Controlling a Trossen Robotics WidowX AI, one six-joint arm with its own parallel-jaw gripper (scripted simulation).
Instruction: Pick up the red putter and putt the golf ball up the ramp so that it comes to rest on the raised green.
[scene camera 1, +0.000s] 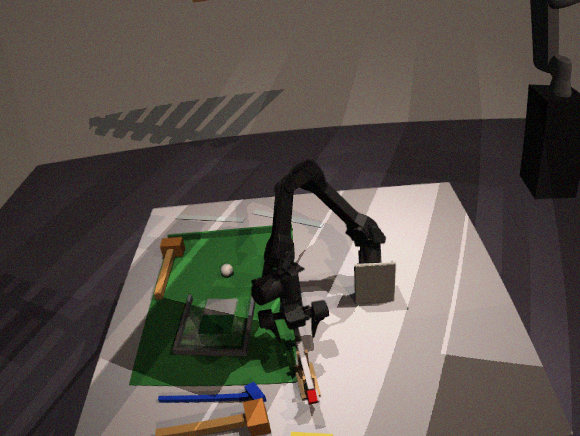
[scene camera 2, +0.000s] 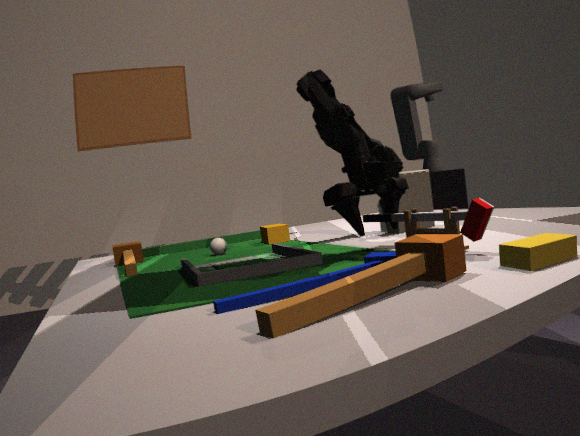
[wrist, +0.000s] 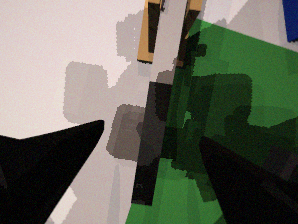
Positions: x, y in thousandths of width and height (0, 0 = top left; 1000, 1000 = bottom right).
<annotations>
The gripper (scene camera 2: 654, 533) is 85 cm from the lens. A blue putter (scene camera 2: 401, 696): 53 cm from the lens. A wooden mallet (scene camera 2: 220, 584) is 110 cm from the lens. A wooden mallet (scene camera 2: 749, 591) is 55 cm from the lens. A yellow block (scene camera 2: 918, 581) is 58 cm from the lens.
</annotations>
